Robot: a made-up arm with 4 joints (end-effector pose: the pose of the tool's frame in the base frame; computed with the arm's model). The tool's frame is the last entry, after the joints.
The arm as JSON. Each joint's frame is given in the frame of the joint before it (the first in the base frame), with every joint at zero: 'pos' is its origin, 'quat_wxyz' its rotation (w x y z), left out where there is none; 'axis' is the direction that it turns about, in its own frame. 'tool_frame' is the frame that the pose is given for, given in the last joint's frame.
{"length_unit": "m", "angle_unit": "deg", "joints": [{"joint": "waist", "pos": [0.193, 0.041, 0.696], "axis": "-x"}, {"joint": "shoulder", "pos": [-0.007, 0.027, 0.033], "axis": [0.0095, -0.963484, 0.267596]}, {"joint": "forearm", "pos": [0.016, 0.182, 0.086], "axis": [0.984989, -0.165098, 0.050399]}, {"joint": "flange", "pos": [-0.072, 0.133, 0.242], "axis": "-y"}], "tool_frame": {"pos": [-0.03, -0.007, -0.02], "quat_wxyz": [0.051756, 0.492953, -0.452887, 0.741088]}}
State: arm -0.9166 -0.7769 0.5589 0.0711
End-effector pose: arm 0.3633 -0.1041 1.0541 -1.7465 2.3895 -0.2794
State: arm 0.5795 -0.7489 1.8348 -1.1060
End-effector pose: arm 0.1439 0.1325 0.8958 -1.9500 2.1541 -0.2529
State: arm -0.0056 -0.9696 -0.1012 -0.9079
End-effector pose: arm 0.4703 0.3745 0.9540 2.0354 -0.6923 0.0807
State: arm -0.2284 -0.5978 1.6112 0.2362
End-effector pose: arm 0.1732 0.0006 0.9487 -0.5584 2.8455 -0.3750
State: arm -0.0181 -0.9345 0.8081 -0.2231
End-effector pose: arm 0.3835 0.1630 1.0139 1.7101 -2.0584 0.6381
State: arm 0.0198 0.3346 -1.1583 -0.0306
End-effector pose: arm 0.0749 0.5114 0.7686 0.7917 -0.0666 2.3056
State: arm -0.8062 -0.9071 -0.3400 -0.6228
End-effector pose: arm 0.4306 0.1454 1.1375 2.7243 -0.8521 0.3204
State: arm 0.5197 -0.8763 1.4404 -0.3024
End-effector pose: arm 0.2537 0.1996 0.9306 1.2810 -2.4125 0.9568
